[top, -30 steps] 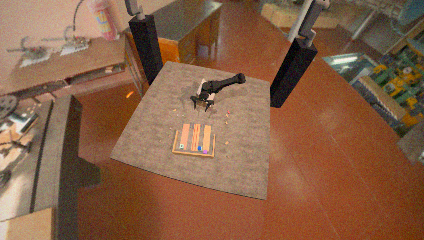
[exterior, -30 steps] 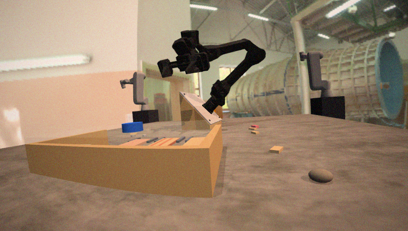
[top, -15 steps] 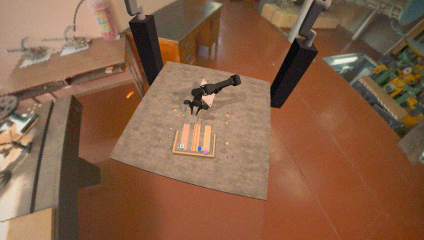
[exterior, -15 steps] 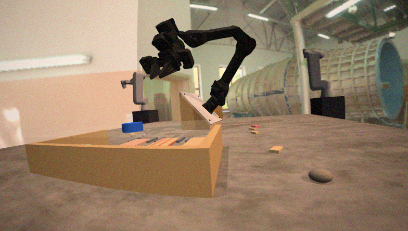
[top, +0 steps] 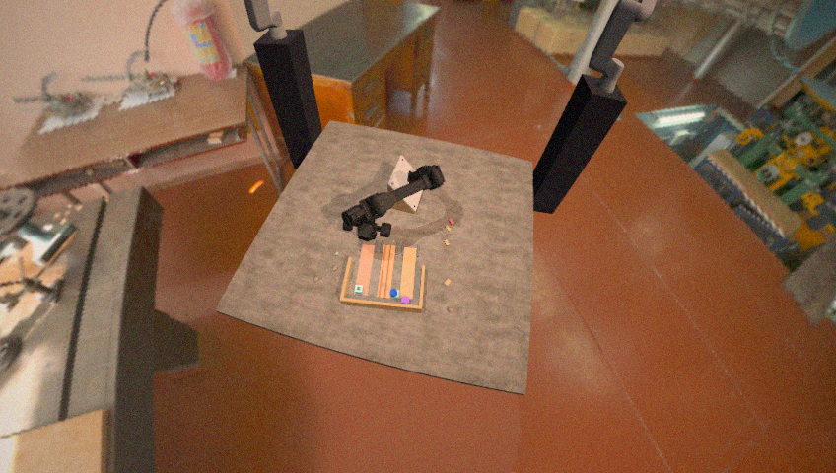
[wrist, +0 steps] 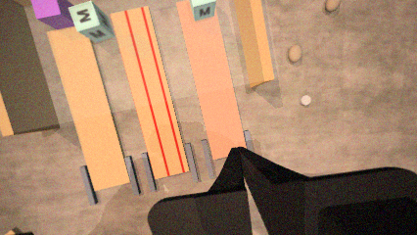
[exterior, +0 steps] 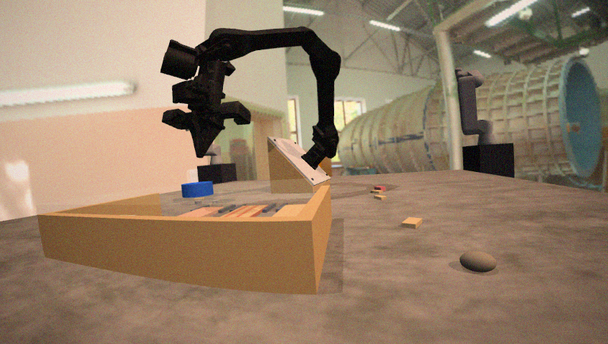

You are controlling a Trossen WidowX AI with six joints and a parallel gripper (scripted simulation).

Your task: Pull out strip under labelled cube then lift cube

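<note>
The salmon strip is 110 mm below my gripper tip and 80 mm ahead of it.
</note>
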